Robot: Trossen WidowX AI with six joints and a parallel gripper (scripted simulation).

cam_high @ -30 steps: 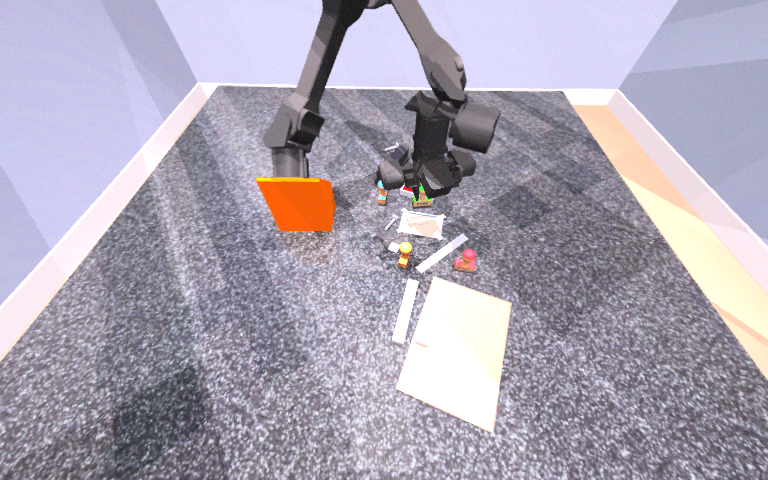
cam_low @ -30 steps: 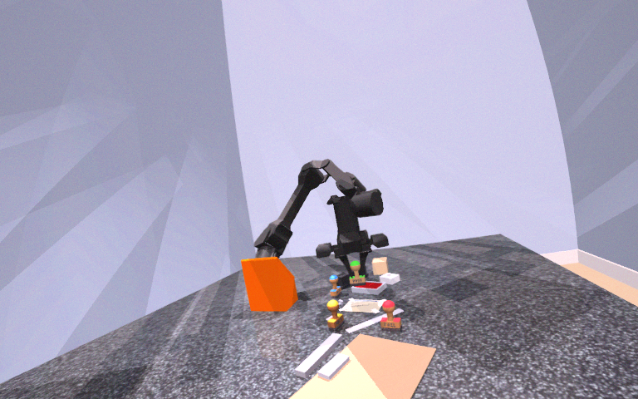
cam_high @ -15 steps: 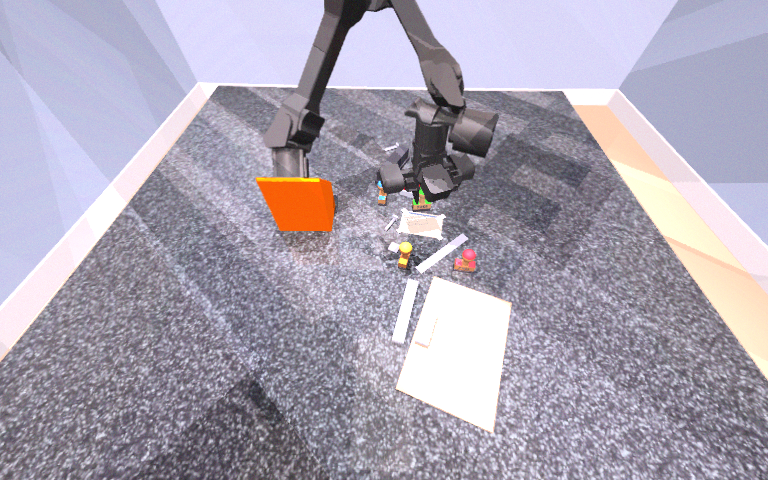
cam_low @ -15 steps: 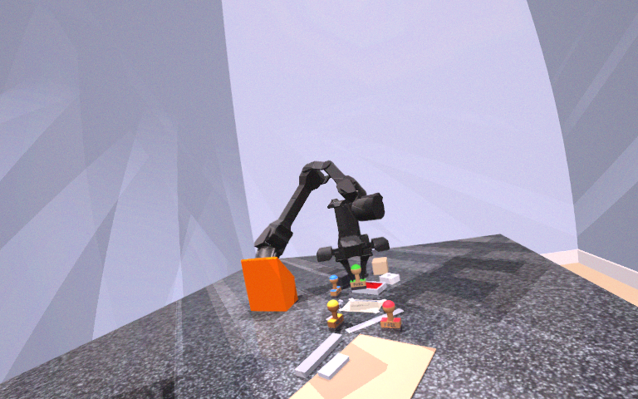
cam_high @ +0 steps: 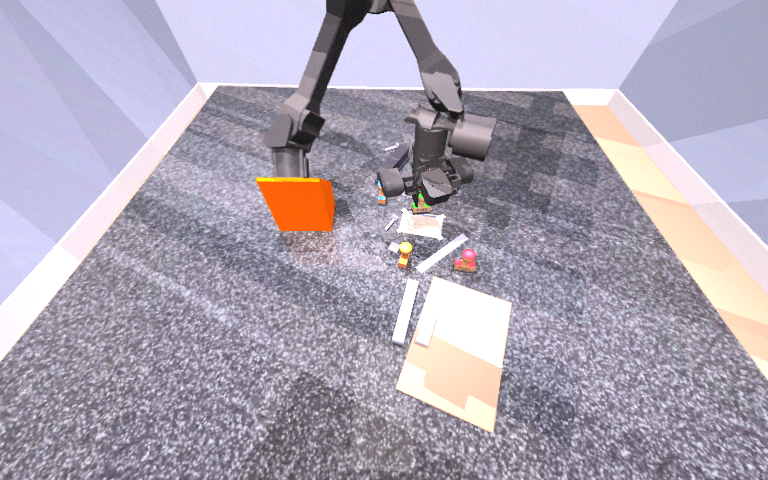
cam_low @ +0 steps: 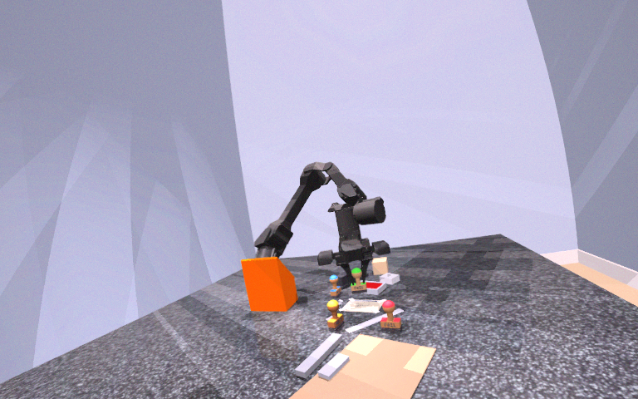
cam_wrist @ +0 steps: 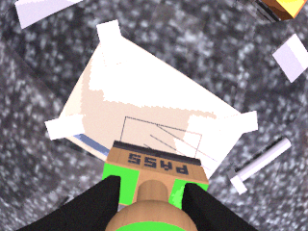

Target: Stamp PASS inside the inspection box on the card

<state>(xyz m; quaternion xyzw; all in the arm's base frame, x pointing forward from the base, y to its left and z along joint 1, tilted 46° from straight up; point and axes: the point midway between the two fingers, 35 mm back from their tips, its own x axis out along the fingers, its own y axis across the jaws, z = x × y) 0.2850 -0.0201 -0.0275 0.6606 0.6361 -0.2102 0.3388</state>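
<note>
The white card is 1 cm to the right of my gripper tip and 6 cm below it. The rest, counted from my gripper tip: red ink pad: 2 cm ahead, 10 cm to the left, 6 cm below; then blue-knobbed stamp: 8 cm behind, 8 cm to the left, 4 cm below; then green stamp: right at my gripper tip.
</note>
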